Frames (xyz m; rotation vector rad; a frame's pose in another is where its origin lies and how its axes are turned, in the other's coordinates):
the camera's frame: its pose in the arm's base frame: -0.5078 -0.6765 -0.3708 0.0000 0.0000 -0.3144
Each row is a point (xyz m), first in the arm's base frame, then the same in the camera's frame.
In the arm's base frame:
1: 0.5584 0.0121 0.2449
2: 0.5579 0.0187 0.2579
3: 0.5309 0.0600 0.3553
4: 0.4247 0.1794 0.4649
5: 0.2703 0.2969 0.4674
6: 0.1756 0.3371 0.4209
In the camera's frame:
1: 0.8010 0.9846 0.6157
2: 0.7985 0.9907 0.6287
3: 0.7600 1.0216 0.7261
4: 0.6221 1.1023 0.8357
5: 0.4389 1.1663 0.8382
6: 0.3364 1.1753 0.7917

